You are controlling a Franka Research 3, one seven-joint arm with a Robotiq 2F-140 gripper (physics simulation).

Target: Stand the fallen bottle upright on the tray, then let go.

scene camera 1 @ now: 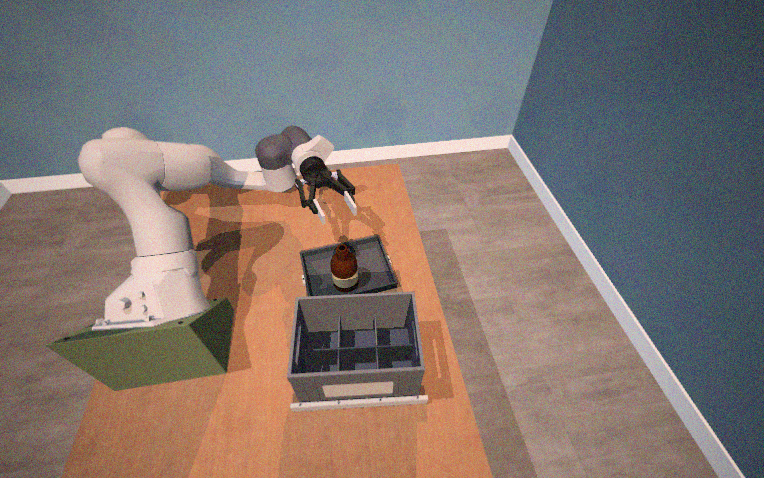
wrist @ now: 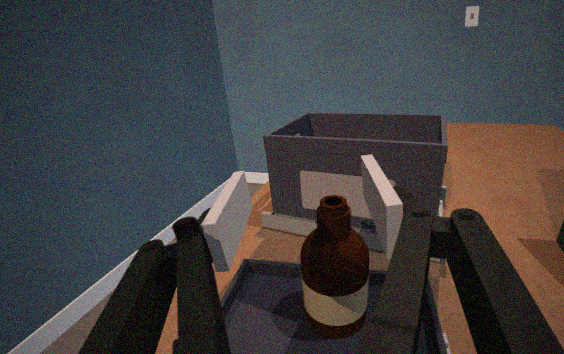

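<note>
A brown bottle (scene camera 1: 344,267) (wrist: 335,270) with a cream label band stands upright on the dark grey tray (scene camera 1: 322,292) (wrist: 257,268), its mouth facing up. The bottle's base rests inside the tray's low rim and it touches no finger. My gripper (scene camera 1: 338,209) (wrist: 304,183) is open and empty, with its two pale fingertips apart. In the scene view it is behind the tray, above table height and away from the bottle. In the wrist view the right fingertip and finger overlap the view close beside the bottle.
A grey divided crate (scene camera 1: 356,387) (wrist: 285,170) with high walls stands next to the tray, on the side away from my gripper. The green robot base block (scene camera 1: 163,355) is at the left. The wooden table's (scene camera 1: 349,445) right edge runs past the crate and tray.
</note>
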